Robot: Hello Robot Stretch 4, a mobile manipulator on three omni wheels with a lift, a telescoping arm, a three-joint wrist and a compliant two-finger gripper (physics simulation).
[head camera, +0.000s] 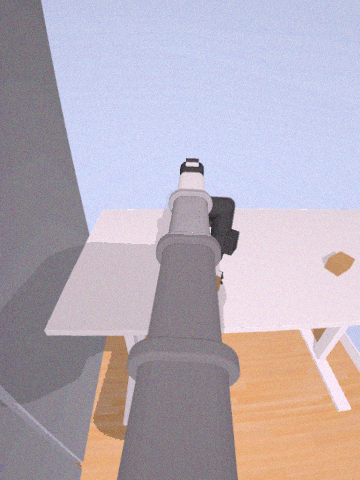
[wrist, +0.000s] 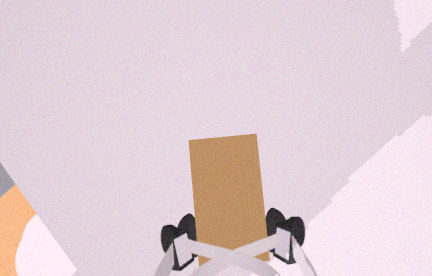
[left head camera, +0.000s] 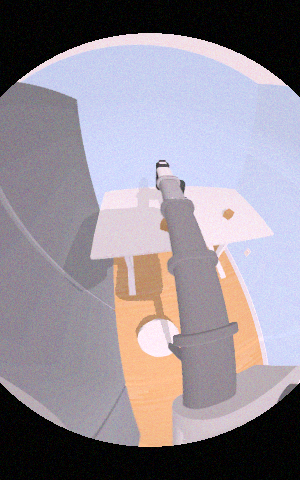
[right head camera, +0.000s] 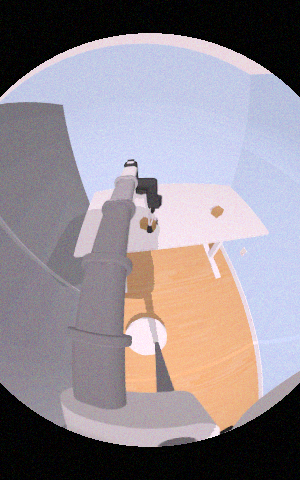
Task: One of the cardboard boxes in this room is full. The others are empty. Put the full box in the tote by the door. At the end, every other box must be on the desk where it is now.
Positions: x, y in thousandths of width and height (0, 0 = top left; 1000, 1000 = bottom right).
Labels:
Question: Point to a white desk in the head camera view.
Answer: At 765, 584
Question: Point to a white desk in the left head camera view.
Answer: At 428, 464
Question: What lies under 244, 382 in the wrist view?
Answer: A white desk.

